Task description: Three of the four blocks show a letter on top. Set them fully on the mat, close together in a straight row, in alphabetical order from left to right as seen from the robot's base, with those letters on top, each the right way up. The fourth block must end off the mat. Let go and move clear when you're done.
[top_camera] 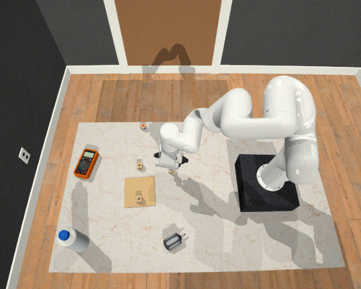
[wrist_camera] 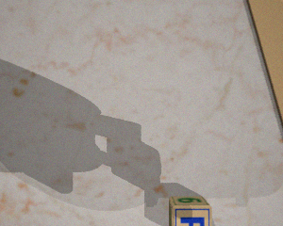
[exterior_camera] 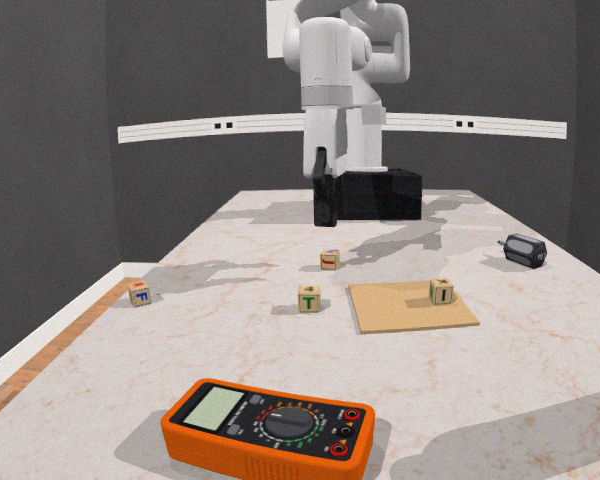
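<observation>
My gripper is now 14 cm short of the tan mat, 10 cm to the right of it and 9 cm above it. Also, from my hand: black plug adapter: 2 cm behind, 32 cm to the left, 7 cm below; then orange multimeter: 41 cm ahead, 3 cm to the right, 7 cm below.
</observation>
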